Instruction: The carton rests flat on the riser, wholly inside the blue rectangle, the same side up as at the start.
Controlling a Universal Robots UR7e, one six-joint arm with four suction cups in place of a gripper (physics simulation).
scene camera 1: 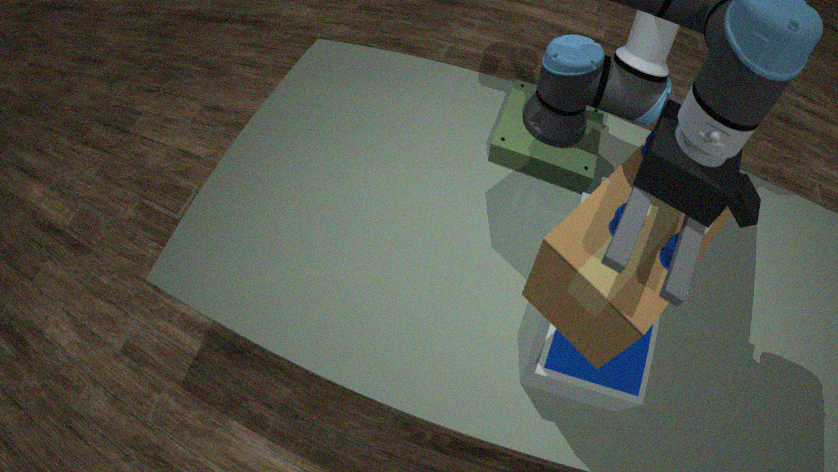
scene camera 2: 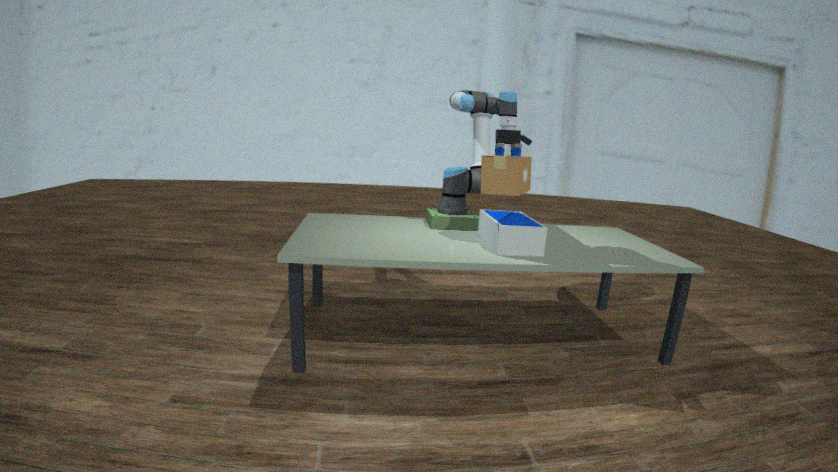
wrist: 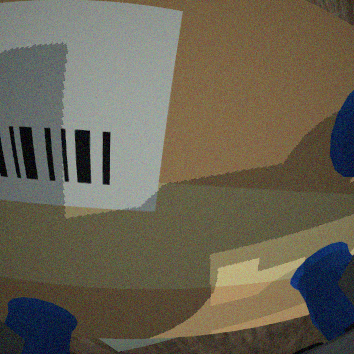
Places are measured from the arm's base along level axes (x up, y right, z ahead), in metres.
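Pixels of known places: hand, tool point: (scene camera 1: 659,208) (wrist: 169,229); arm's base, link origin: (scene camera 1: 553,122) (scene camera 2: 452,212).
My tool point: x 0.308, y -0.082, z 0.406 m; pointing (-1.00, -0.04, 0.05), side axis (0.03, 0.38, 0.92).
Observation:
Ahead of a thing's pixels: the offset from my tool point to its top centre. Level surfaces: height alone.
The brown carton @(dy -0.002, dx +0.020, dz +0.009 m) (scene camera 1: 571,299) (scene camera 2: 503,177) (wrist: 240,100) hangs level in the air, its tape and barcode label on the top face in the wrist view. My suction gripper (scene camera 1: 643,235) (scene camera 2: 507,151) is on the carton's top, its blue cups against the cardboard, and holds it. The white riser @(dy -0.038, dx -0.252, dz +0.012 m) (scene camera 1: 609,401) (scene camera 2: 521,241) stands below, with a visible gap under the carton in scene camera 2. The blue rectangle @(dy -0.038, dx -0.252, dz +0.012 m) (scene camera 1: 621,375) (scene camera 2: 521,218) covers most of the riser's top. The carton looks turned relative to it in scene camera 1 and hides its far part.
The riser stands on the pale green table @(dx -0.372 m) (scene camera 1: 351,234) (scene camera 2: 375,243). The arm's green base block (scene camera 1: 539,159) (scene camera 2: 451,222) is behind the riser. Shadows of the arm and carton fall across the table around the riser.

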